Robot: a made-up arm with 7 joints.
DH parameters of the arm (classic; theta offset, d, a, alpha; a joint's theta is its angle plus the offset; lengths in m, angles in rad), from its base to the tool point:
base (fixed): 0 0.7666 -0.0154 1.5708
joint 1: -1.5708 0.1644 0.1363 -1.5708
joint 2: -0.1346 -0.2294 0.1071 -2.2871
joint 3: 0 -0.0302 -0.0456 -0.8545
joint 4: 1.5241 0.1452 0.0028 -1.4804
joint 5: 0 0.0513 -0.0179 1.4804
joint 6: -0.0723 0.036 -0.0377 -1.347
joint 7: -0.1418 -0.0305 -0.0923 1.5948
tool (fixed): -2.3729 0.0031 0 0
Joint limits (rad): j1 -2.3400..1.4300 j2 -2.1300..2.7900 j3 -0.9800..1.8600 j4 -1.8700..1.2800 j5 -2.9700..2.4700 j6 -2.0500..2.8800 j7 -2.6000..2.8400
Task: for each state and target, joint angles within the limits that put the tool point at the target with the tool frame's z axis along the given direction. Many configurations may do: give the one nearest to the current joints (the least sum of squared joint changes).
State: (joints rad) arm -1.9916 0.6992 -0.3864 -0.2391 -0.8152 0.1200 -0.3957
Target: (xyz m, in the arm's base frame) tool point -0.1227 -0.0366 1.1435 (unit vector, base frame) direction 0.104 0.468 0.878
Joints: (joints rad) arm -1.8134 0.5936 -0.2867 0.0015 -0.4770 0.6997 0.1508
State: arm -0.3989 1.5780 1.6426 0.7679 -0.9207 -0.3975 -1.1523
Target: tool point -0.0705 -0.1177 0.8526 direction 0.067 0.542 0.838
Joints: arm -0.4489 2.1452 1.8600 0.1332 -1.3978 -1.0409 -0.3158
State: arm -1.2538 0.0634 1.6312 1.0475 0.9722 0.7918 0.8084
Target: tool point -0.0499 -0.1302 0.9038 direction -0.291 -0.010 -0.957
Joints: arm -1.2866 0.7062 1.8600 0.5701 1.7469 0.5841 0.8360
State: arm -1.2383 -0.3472 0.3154 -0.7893 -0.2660 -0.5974 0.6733
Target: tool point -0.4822 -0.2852 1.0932 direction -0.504 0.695 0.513
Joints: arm -1.1518 0.4103 -0.7032 -1.2179 0.0837 -0.9570 0.5980
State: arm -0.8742 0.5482 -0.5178 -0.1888 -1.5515 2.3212 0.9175
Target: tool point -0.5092 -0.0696 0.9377 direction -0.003 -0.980 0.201
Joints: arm -0.7544 0.9243 -0.8996 -0.5041 -1.5382 2.4615 1.2146
